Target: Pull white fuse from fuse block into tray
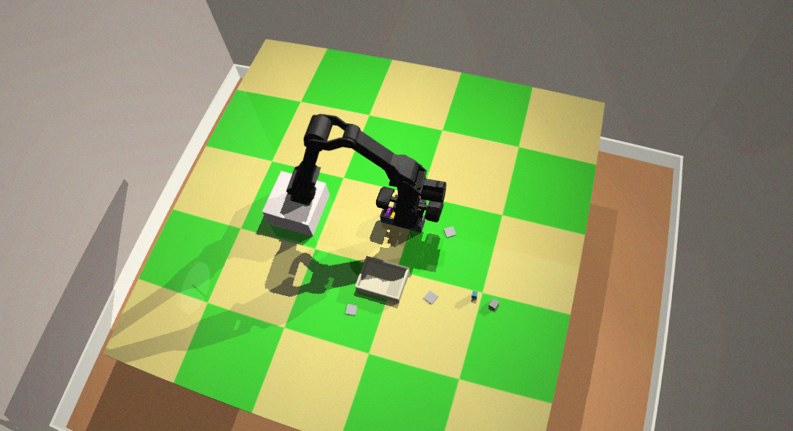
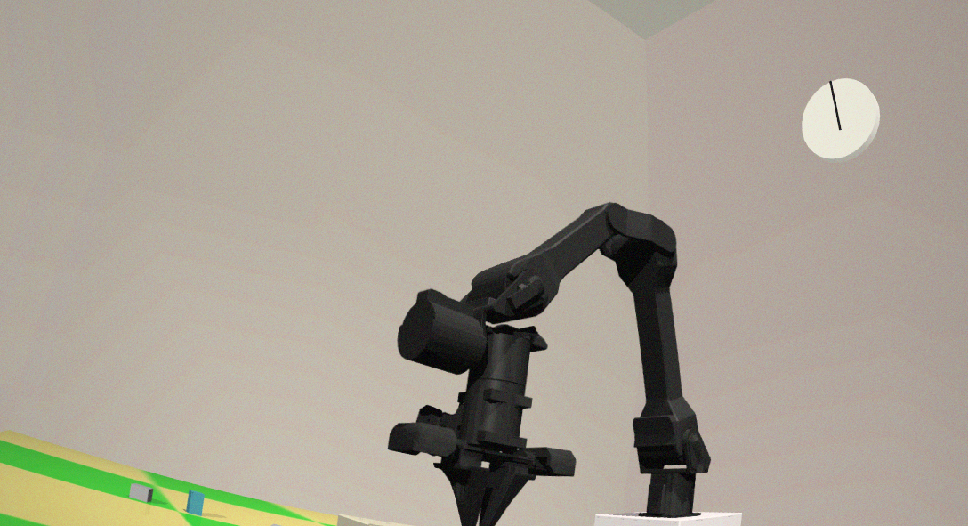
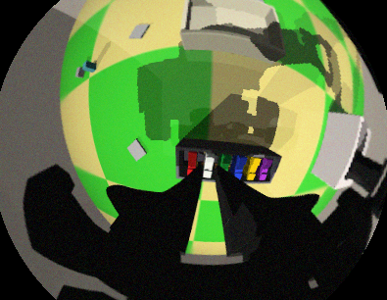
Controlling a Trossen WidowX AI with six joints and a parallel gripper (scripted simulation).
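Now: the white fuse 2 cm below my gripper tip. Also, from my gripper tip: teal block: 24 cm ahead, 18 cm to the right, 3 cm below; cream tray: 20 cm to the right, 4 cm below, 3 cm behind; grey cube: 30 cm ahead, 19 cm to the right, 4 cm below.
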